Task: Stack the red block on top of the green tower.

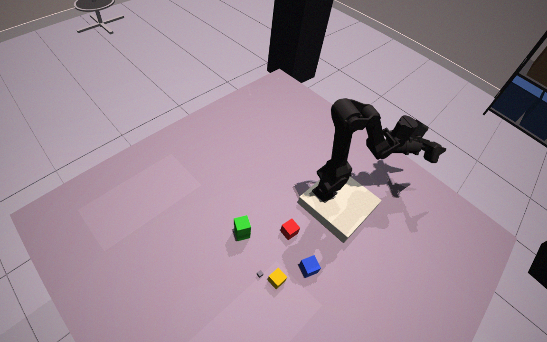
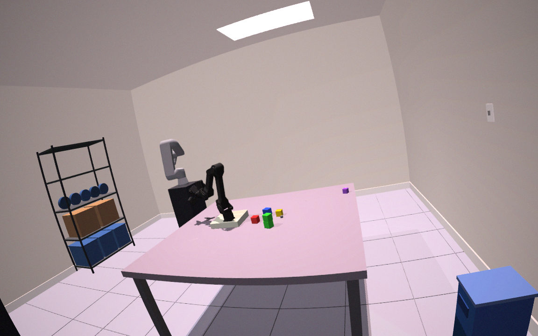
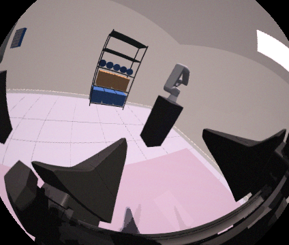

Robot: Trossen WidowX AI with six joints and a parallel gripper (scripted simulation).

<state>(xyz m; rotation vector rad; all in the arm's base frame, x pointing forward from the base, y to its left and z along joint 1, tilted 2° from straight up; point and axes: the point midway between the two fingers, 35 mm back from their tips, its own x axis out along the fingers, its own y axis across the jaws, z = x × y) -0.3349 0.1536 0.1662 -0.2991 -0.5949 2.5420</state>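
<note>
My gripper tip is now 55 cm short of the red block, 14 cm to the left of it and 18 cm above it. Round my gripper tip: blue block (59 cm ahead, 1 cm to the right, 18 cm below); green block (68 cm ahead, 23 cm to the right, 14 cm below); yellow block (69 cm ahead, 5 cm to the right, 19 cm below).
</note>
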